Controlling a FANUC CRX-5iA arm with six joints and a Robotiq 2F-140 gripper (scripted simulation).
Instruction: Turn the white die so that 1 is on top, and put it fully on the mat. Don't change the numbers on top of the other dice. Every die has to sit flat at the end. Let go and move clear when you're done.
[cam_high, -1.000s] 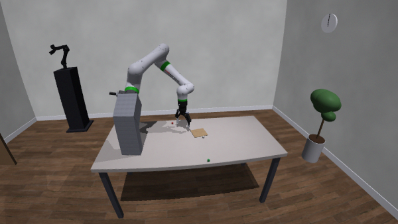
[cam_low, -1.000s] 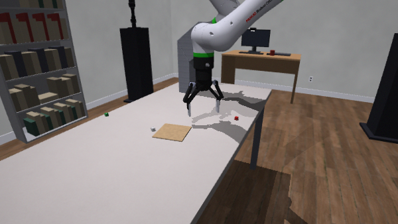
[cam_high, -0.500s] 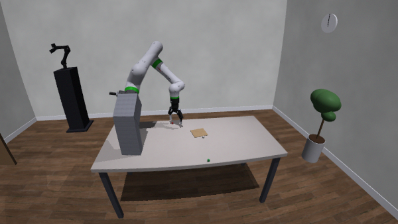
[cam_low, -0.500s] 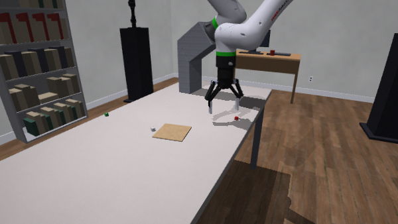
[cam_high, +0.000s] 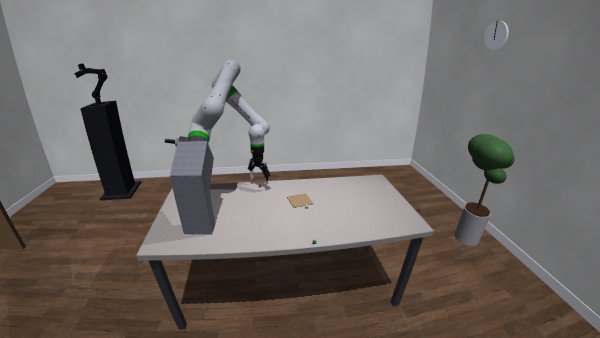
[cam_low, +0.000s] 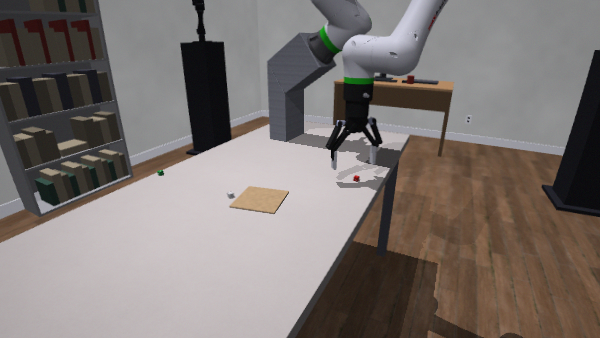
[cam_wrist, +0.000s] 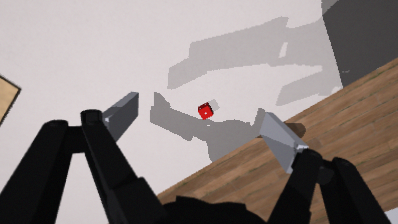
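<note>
Right now my hand is 10 mm to the right of the red die and 50 mm above it. Round my hand: white die (280 mm ahead, 320 mm to the right, 50 mm below); tan mat (250 mm ahead, 220 mm to the right, 60 mm below); green die (240 mm ahead, 660 mm to the right, 50 mm below).
</note>
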